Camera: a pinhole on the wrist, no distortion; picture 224 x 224 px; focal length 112.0 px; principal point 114.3 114.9 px. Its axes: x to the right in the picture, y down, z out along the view. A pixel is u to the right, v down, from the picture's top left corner.
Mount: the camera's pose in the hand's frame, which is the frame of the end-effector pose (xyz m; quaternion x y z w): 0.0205 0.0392 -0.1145 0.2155 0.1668 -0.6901 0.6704
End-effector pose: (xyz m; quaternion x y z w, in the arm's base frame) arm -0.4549 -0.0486 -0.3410 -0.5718 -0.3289 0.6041 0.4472
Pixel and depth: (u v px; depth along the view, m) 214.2 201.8 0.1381
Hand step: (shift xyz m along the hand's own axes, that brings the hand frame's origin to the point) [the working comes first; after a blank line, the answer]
In the camera's frame: 0.1232 0.1072 0.1381

0.1162 -0.1425 -0.0548
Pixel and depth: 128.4 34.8 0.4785
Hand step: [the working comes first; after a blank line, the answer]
In the camera's frame: 0.0602 -0.3422 0.4785

-0.3566 -0.2451 0.2414
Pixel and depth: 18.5 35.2 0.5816
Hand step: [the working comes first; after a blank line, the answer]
In the camera's frame: -0.4975 -0.4139 0.5816

-0.4311 0.1806 0.6156
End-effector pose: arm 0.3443 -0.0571 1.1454 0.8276 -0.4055 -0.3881 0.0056
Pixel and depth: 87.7 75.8 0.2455
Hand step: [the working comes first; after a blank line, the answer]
In the camera's frame: -0.0583 -0.0857 0.2455

-0.0826 -0.0346 0.1199
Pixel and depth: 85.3 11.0 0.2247
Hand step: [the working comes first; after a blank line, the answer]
In the camera's frame: -0.0582 -0.2084 0.2247

-0.2035 -0.0183 0.0949
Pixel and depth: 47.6 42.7 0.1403
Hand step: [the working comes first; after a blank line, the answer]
In the camera's frame: -0.0836 -0.0904 0.1403

-0.0794 0.0418 0.0432
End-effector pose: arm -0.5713 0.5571 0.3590 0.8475 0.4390 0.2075 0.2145
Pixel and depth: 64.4 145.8 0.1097
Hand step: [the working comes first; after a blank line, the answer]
In the camera's frame: -0.0489 0.0303 0.1097

0.0430 0.0226 0.0062
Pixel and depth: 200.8 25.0 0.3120
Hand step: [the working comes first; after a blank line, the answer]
In the camera's frame: 0.2410 -0.2504 0.3120

-0.2542 -0.3171 0.0109
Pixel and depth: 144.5 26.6 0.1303
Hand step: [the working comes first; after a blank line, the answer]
In the camera's frame: 0.0351 -0.1027 0.1303

-0.0918 -0.0538 -0.0279
